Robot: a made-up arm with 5 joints.
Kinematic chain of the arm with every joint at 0, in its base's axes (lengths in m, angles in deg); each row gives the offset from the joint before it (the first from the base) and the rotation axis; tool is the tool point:
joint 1: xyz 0 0 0.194 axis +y
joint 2: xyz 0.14 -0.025 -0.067 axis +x
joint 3: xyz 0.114 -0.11 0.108 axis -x
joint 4: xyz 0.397 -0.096 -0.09 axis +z
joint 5: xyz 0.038 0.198 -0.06 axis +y
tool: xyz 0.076 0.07 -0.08
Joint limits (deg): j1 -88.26..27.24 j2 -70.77..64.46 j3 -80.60..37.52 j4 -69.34..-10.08 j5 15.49..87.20
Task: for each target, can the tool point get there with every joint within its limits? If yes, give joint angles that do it. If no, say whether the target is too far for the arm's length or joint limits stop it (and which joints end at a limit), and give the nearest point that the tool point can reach.
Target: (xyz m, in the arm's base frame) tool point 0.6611 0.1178 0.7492
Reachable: yes | joints -44.12 -2.38 -51.47 -36.74 30.90
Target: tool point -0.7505 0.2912 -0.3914
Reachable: no: joint limits stop it (at a limit: joint 1, joint 3, joint 4, joint 5) | nearest point 0.4661 0.0533 -0.3432 | short by 1.241 m
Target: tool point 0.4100 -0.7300 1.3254
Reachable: no: too far | nearest point 0.3195 -0.3547 1.0756 | short by 0.460 m
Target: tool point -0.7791 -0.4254 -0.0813
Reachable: no: joint limits stop it (at a limit: joint 1, joint 3, joint 4, joint 5) | nearest point -0.1680 -0.1470 0.8597 | short by 1.156 m
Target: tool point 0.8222 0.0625 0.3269
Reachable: yes | joints -20.64 -28.68 -32.63 -37.53 62.24
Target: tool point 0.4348 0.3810 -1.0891
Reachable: no: too far | nearest point 0.6668 -0.0227 -0.5309 | short by 0.727 m
